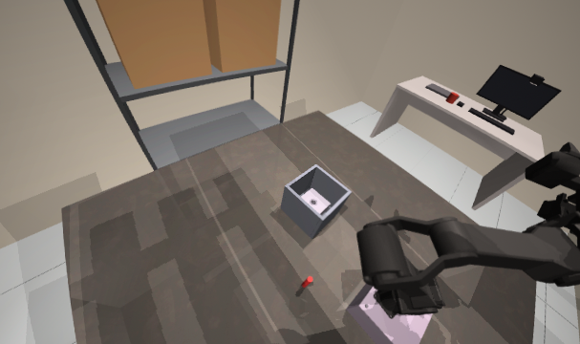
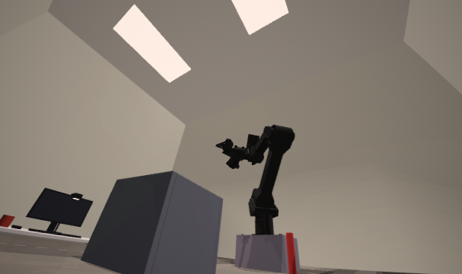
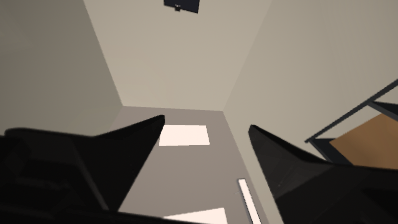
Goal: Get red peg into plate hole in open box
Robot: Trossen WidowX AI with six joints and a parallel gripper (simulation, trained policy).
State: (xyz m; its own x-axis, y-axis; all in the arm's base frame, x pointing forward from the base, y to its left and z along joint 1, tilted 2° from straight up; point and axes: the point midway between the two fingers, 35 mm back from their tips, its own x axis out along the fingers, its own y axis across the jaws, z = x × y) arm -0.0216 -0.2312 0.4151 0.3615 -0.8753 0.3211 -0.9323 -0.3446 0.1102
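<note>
My gripper tip is 470 mm above the red peg, 420 mm to the right of it and 150 mm short of it.
</note>
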